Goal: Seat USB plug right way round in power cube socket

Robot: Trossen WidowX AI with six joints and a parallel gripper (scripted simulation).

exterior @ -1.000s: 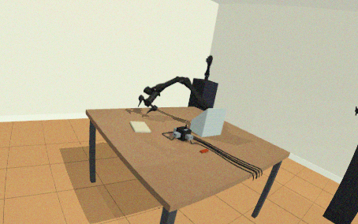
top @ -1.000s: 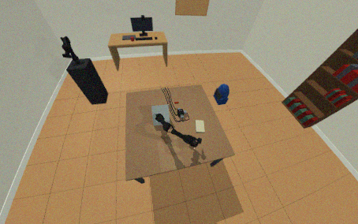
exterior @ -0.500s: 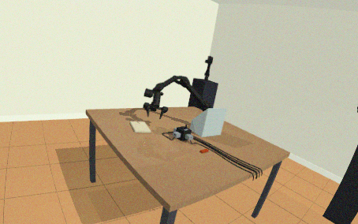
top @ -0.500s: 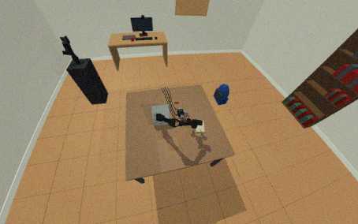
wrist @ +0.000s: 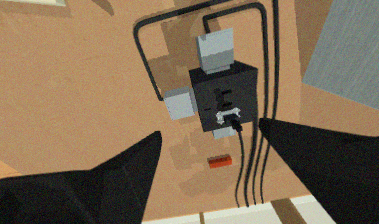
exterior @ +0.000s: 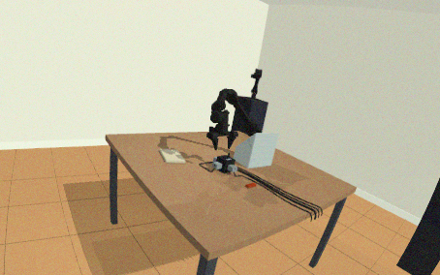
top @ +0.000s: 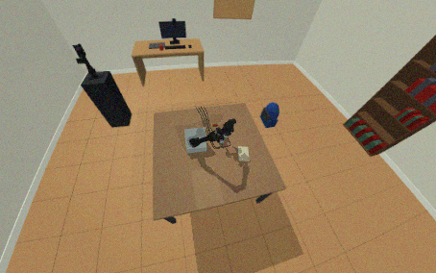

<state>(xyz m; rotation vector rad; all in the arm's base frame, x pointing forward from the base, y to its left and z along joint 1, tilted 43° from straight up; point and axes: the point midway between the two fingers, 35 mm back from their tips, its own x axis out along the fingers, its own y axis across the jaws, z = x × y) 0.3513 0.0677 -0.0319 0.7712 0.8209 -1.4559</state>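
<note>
Now: the socket 4 cm behind my gripper tip, 3 cm to the left of it and 6 cm below it. Round my gripper tip: small piece 5 cm behind, 23 cm to the left, 12 cm below; pad 19 cm ahead, 23 cm to the right, 12 cm below.
</note>
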